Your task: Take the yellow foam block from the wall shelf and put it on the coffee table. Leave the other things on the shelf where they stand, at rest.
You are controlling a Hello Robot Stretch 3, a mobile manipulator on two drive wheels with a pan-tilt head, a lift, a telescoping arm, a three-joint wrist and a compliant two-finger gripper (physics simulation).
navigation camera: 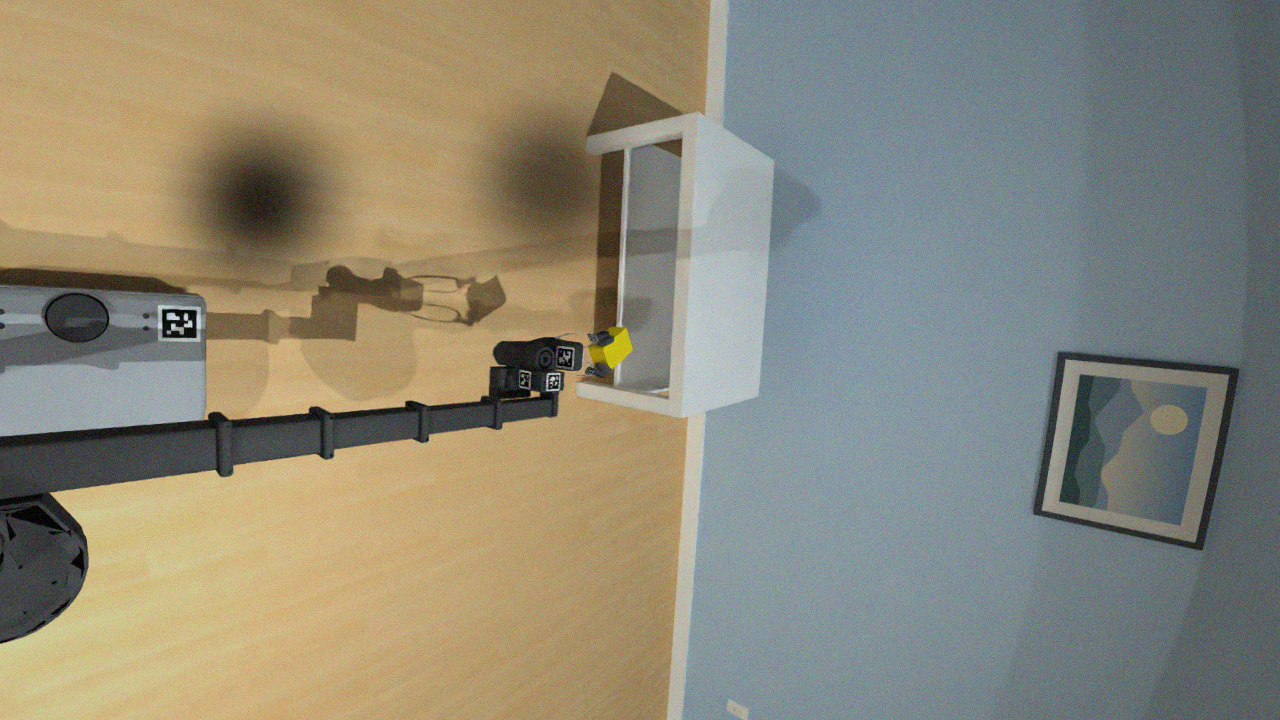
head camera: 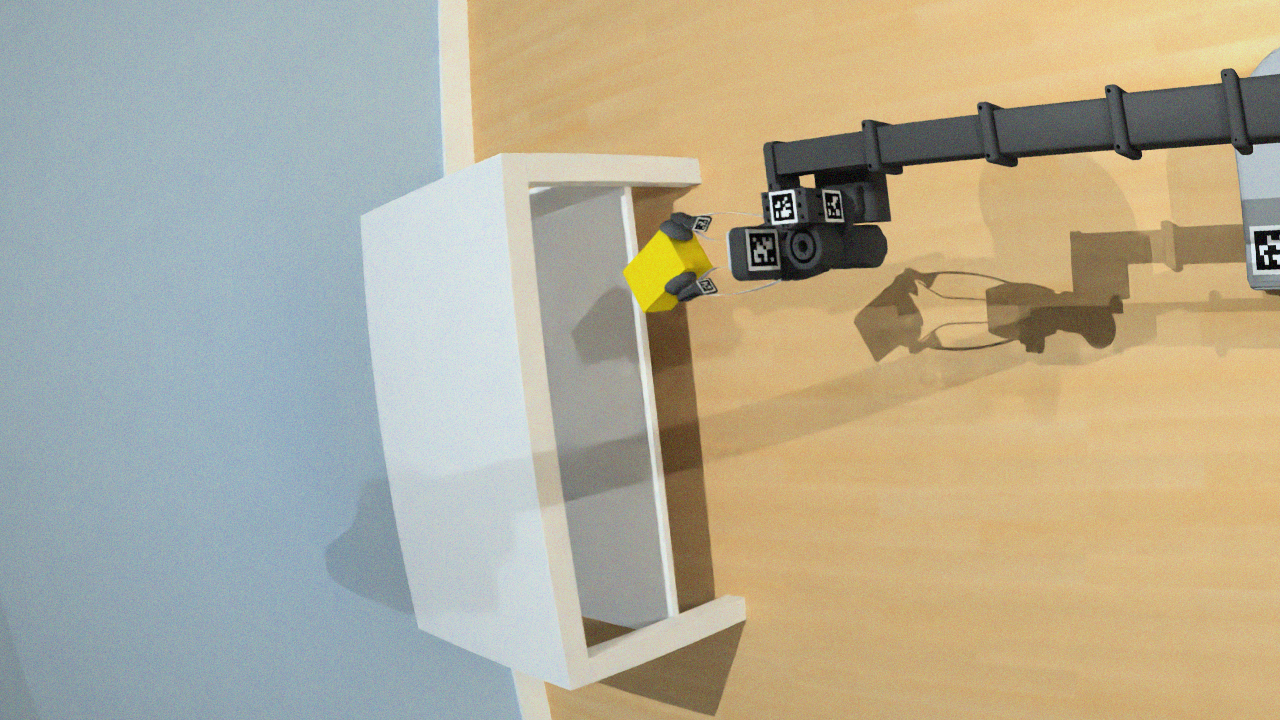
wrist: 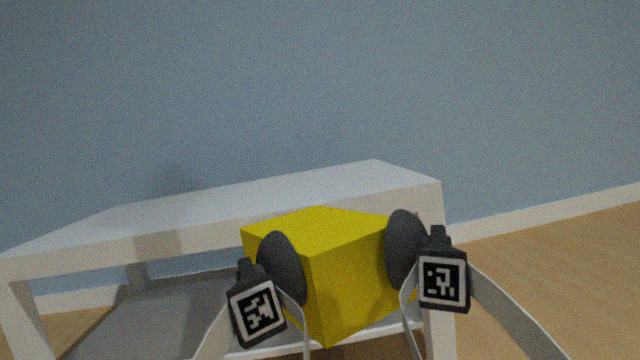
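Pixels of known places: gripper, between the fingertips: [navigation camera: 609, 354] [head camera: 668, 257]; robot's base, origin of its link: [navigation camera: 78, 315].
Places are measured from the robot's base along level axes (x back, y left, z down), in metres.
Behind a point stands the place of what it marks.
Note:
The yellow foam block [head camera: 655, 270] {x 0.012, y -0.854, z -0.521 m} [navigation camera: 615, 345] {x 0.004, y -0.848, z -0.521 m} [wrist: 352, 280] is held in the air, turned with a corner toward the wrist camera. My gripper [head camera: 682, 257] {x 0.026, y -0.844, z -0.509 m} [navigation camera: 598, 353] {x 0.026, y -0.844, z -0.509 m} [wrist: 341, 248] {x 0.026, y -0.844, z -0.509 m} is shut on it, with one dark fingertip pad against each side. The white low table [head camera: 465, 402] {x -0.172, y -1.418, z -0.451 m} [navigation camera: 733, 268] {x -0.252, y -1.507, z -0.451 m} [wrist: 200, 207], which looks like the coffee table, stands on the floor against the wall. The block hangs off the front edge of its top, near one end; in the head view it overlaps the lower board. Its exact height is hard to tell. The wall shelf and its other things do not show.
The grey lower board [head camera: 599, 420] {x -0.248, y -1.428, z -0.151 m} [navigation camera: 651, 241] {x -0.340, y -1.437, z -0.150 m} spans between the table's end supports. My telescoping arm [head camera: 939, 134] {x 0.107, y -0.394, z -0.619 m} [navigation camera: 375, 429] {x 0.103, y -0.276, z -0.621 m} reaches over the wooden floor from my base [navigation camera: 107, 385] {x 0.102, y -0.034, z -0.160 m}. A framed picture [navigation camera: 1132, 452] {x 0.223, y -2.012, z -1.633 m} hangs on the blue wall.

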